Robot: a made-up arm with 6 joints. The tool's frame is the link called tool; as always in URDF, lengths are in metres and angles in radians. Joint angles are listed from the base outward.
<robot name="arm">
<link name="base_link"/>
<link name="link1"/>
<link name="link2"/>
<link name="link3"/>
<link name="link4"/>
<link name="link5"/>
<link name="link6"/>
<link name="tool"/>
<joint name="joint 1" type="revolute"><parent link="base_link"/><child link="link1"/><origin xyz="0.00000 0.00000 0.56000"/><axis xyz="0 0 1"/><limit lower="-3.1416" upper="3.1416"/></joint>
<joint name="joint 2" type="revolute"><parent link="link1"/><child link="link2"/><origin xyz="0.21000 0.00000 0.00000"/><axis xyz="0 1 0"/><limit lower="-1.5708" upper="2.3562"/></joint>
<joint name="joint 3" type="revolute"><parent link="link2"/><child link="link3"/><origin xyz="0.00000 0.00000 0.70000"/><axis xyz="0 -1 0"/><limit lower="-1.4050" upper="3.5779"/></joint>
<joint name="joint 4" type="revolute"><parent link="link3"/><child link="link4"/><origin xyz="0.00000 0.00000 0.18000"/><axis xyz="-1 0 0"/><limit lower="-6.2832" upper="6.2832"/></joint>
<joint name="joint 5" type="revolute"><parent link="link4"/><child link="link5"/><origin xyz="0.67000 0.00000 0.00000"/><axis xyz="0 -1 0"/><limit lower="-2.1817" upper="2.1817"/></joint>
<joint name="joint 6" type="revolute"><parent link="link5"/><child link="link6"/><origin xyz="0.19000 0.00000 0.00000"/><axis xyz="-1 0 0"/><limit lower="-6.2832" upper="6.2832"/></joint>
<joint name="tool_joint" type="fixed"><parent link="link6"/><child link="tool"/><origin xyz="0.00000 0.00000 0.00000"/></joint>
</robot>
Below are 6 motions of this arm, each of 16 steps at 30 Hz.
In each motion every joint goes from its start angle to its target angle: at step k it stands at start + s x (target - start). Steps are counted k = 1, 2, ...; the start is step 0. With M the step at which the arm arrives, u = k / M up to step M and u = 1 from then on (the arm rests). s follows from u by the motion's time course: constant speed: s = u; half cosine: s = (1 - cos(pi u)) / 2; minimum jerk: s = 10 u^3 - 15 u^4 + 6 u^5.
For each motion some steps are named. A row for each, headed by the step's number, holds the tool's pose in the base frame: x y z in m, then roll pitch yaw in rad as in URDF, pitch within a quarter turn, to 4 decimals.
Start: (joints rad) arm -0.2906 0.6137 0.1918 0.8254 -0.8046 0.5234
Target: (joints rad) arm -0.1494 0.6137 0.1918 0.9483 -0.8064 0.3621
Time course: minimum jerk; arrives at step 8
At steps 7, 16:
7: 1.3525 -0.3193 0.8951 -1.8364 0.7321 -1.0580
16: 1.3533 -0.3164 0.8953 -1.8353 0.7307 -1.0560

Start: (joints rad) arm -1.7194 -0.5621 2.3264 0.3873 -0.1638 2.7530
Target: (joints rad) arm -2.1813 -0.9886 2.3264 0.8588 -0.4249 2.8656
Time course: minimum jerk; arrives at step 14
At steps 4, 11, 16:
4: 0.2118 1.0461 1.1478 -0.1096 -0.3714 1.4500
11: 0.5990 1.0185 0.7133 -0.5408 -0.1342 1.2903
16: 0.6296 1.0032 0.6725 -0.5722 -0.1083 1.2796

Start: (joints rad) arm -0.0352 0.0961 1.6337 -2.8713 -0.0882 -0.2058
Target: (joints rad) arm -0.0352 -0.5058 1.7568 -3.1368 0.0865 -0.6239
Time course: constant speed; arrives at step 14
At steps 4, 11, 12, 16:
4: -0.1760 0.0076 2.0725 0.1654 -1.3592 3.0712
11: -0.6333 0.0217 1.8626 0.4670 -1.0833 3.1128
12: -0.6919 0.0239 1.8210 0.5170 -1.0440 3.1116
16: -0.8028 0.0282 1.7297 0.6185 -0.9655 3.1071

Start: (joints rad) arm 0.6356 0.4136 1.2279 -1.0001 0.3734 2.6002
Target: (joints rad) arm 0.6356 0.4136 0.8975 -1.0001 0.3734 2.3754
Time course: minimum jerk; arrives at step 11
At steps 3, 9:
3: 0.7964 0.5151 1.9474 -1.1746 -0.9117 0.1105
9: 0.9448 0.6245 1.7970 -1.1617 -0.6667 0.2343

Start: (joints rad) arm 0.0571 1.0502 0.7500 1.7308 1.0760 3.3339
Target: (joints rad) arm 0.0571 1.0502 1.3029 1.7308 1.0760 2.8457
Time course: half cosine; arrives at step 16
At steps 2, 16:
2: 1.5783 0.2556 0.8461 1.5741 0.2689 1.1796
16: 1.5031 0.2513 1.2467 1.5690 0.0170 1.1102

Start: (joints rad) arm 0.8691 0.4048 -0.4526 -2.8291 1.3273 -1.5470
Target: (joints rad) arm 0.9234 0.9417 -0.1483 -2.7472 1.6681 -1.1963
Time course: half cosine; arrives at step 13
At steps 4, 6, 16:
4: 0.6787 0.7270 0.6157 1.7575 0.7856 -1.7918
6: 0.6931 0.7579 0.5591 1.6435 0.6605 -1.8035
16: 0.7106 0.8193 0.3967 1.3863 0.3457 -1.7996

